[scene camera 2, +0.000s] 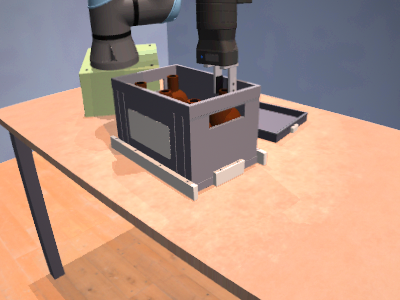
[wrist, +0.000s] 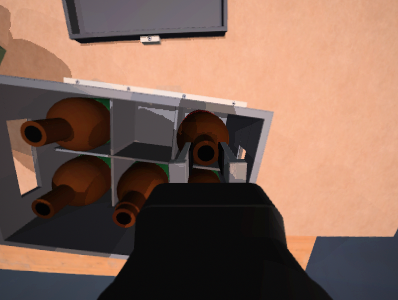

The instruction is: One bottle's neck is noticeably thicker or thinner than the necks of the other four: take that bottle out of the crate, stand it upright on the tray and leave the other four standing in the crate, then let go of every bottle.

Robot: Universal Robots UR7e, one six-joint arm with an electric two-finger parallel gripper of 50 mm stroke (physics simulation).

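Frame: origin at the arm's base, x ahead, y left, z up, level; millimetres.
Where they show: gripper, fingertip midpoint: (scene camera 2: 224,93) (wrist: 205,152); arm's base at its link origin: (scene camera 2: 114,61).
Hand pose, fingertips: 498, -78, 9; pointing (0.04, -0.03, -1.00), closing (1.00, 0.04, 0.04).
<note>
Things, the pixels of their top centre, and the offset from my fingertips, as dx, dy, dz. "pt": a spot on its surface instead.
- grey crate at its top centre: (wrist: 114,188) (scene camera 2: 181,80) -89, -34, +19
- dark tray at its top centre: (scene camera 2: 253,112) -97, +248, -131
- middle compartment at a spot on its surface: (wrist: 147,125) pt -104, +5, -148
The grey crate (scene camera 2: 225,142) (wrist: 267,122) holds brown bottles in its compartments. My gripper (scene camera 2: 225,90) (wrist: 205,152) points down into the crate and is shut on the neck of the bottle (scene camera 2: 226,117) (wrist: 202,127) in the end compartment on the tray side. That bottle stands low in its compartment. In the wrist view, two bottles (wrist: 82,122) (wrist: 82,180) stand at the left, one bottle (wrist: 142,182) in the middle of the near row, and another bottle (wrist: 204,176) is mostly hidden under my gripper. The dark tray (scene camera 2: 280,117) (wrist: 226,17) lies beyond the crate and holds no bottle where it shows.
The middle compartment (wrist: 147,125) on the tray side has no bottle. Crate walls and thin dividers surround the held bottle. Pale strips (scene camera 2: 155,167) (wrist: 155,91) lie along the crate's base. The green robot pedestal (scene camera 2: 97,92) stands behind the crate in the scene view.
</note>
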